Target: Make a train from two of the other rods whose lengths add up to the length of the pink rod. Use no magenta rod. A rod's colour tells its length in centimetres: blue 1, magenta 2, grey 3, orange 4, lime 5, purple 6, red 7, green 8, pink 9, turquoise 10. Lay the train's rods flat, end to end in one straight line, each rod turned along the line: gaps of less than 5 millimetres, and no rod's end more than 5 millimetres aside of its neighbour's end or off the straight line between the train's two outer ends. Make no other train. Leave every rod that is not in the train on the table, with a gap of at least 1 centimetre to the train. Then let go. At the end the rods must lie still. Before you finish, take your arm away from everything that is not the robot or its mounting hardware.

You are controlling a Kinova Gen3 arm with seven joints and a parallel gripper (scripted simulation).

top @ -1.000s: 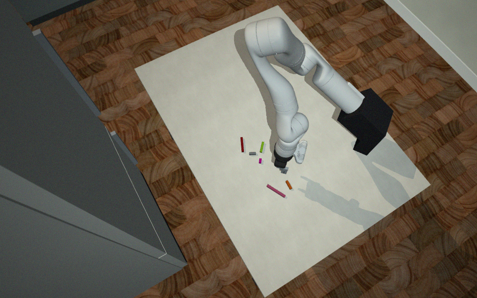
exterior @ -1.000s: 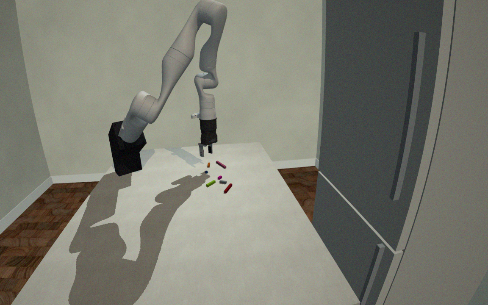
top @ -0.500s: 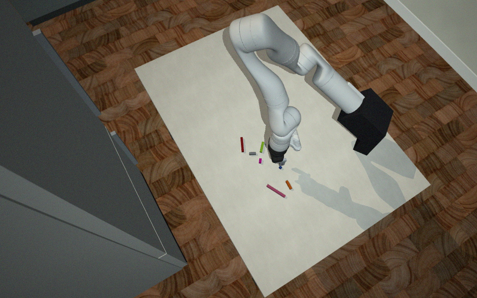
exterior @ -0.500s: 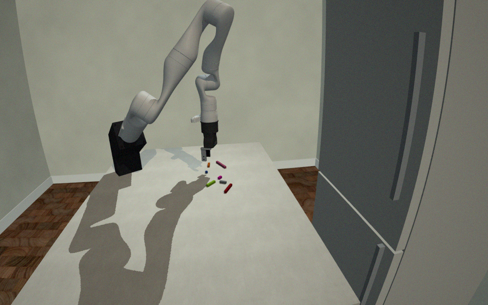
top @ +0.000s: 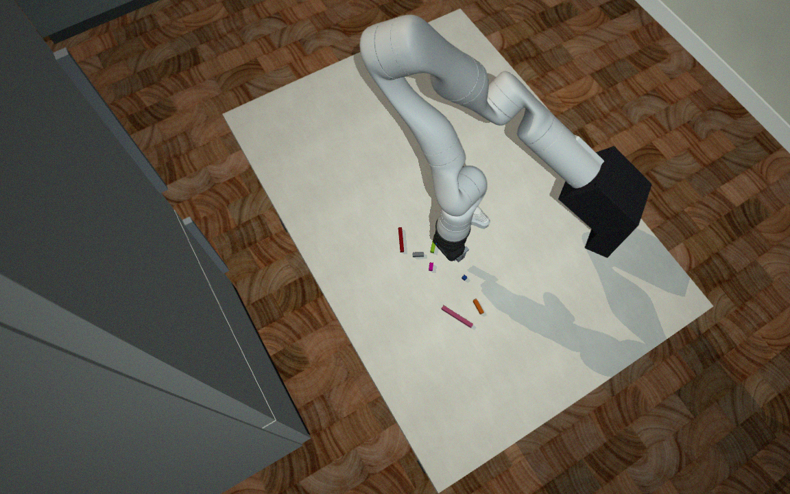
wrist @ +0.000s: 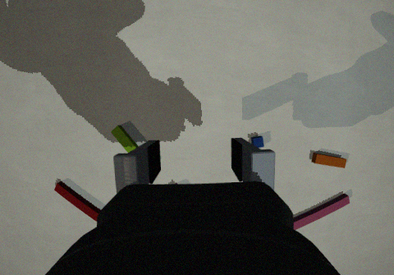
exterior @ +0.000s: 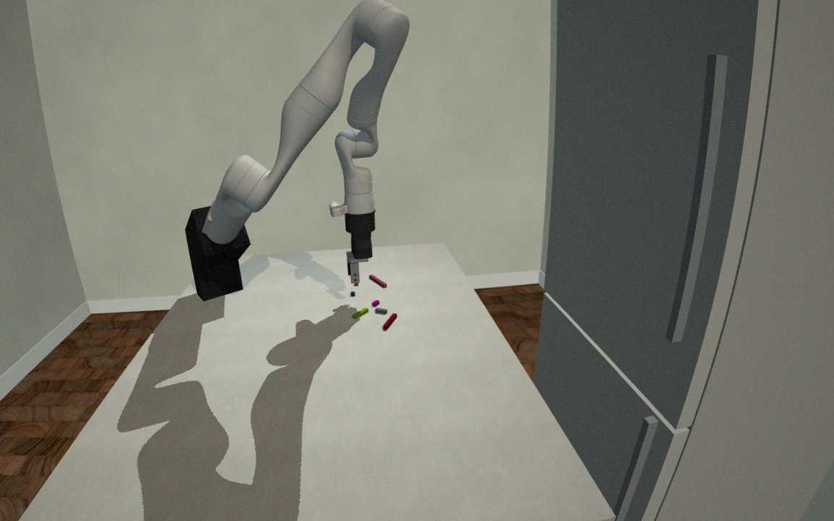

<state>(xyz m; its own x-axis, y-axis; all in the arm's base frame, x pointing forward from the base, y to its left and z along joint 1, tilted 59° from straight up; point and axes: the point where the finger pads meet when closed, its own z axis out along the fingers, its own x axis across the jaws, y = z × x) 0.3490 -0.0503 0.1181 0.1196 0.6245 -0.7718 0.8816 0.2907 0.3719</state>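
My gripper is now 10 mm past the lime rod, 70 mm to the left of it and 90 mm above it. Round my hand: blue rod: 10 mm ahead, 60 mm to the left, 90 mm below; grey rod: 50 mm ahead, 70 mm to the right, 90 mm below; magenta rod: 50 mm ahead, 30 mm to the right, 90 mm below.
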